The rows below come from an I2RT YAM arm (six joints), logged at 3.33 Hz.
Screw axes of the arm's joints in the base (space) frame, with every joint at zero. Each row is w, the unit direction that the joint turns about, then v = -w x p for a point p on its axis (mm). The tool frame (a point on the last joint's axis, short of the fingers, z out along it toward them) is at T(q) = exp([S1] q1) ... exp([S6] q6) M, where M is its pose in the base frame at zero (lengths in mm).
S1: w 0 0 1 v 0 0 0
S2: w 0 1 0 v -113.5 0 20
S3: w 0 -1 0 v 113.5 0 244
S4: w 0 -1 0 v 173.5 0 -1
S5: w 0 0 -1 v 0 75 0
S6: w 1 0 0 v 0 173.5 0
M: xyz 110.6 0 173.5 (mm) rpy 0 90 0 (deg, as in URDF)
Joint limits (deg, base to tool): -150..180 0..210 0..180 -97..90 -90..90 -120..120
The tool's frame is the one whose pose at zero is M.
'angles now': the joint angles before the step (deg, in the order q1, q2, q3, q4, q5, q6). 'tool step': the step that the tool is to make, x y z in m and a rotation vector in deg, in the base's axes. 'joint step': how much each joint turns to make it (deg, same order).
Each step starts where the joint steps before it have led.
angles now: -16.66, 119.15, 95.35, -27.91, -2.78, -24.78
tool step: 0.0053, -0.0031, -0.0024, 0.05, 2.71, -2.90
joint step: 0.00, 2.24, 3.56, -3.89, 2.33, 1.88
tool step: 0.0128, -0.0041, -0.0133, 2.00, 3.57, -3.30
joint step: 0.05, 5.03, 5.92, -4.89, 1.12, 3.28
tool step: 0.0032, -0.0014, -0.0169, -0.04, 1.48, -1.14
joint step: 0.02, 2.01, -0.26, 0.85, 0.99, 0.76
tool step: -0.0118, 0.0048, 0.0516, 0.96, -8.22, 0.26
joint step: -0.07, -7.35, -1.82, 2.06, -2.89, 1.56
